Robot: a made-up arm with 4 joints. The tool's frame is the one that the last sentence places.
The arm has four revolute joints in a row. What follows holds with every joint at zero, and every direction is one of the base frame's.
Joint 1 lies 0.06 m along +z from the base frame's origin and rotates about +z.
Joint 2 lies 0.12 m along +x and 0.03 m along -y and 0.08 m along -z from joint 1 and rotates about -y.
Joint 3 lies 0.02 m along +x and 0.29 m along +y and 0.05 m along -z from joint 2 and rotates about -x.
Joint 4 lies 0.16 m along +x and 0.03 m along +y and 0.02 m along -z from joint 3 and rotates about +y.
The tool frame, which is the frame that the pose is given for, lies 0.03 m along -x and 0.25 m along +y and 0.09 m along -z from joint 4; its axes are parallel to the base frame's.
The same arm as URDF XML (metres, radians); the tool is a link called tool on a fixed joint. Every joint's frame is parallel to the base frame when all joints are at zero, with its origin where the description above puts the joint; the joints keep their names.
<robot name="arm">
<joint name="tool_fixed" type="fixed"><parent link="link4"/><child link="tool"/><origin xyz="-0.03 0.25 -0.09"/></joint>
<joint name="joint 4" type="continuous"><parent link="link3"/><child link="link4"/><origin xyz="0.16 0.03 -0.02"/><axis xyz="0 1 0"/></joint>
<joint name="joint 3" type="continuous"><parent link="link2"/><child link="link3"/><origin xyz="0.02 0.29 -0.05"/><axis xyz="-1 0 0"/></joint>
<joint name="joint 2" type="continuous"><parent link="link1"/><child link="link2"/><origin xyz="0.12 -0.03 -0.08"/><axis xyz="0 -1 0"/></joint>
<joint name="joint 1" type="continuous"><parent link="base"/><child link="link1"/><origin xyz="0 0 0.06"/><axis xyz="0 0 1"/></joint>
<link name="base"/>
<link name="link1"/>
<link name="link2"/>
<link name="link3"/>
<link name="link4"/>
<link name="tool"/>
</robot>

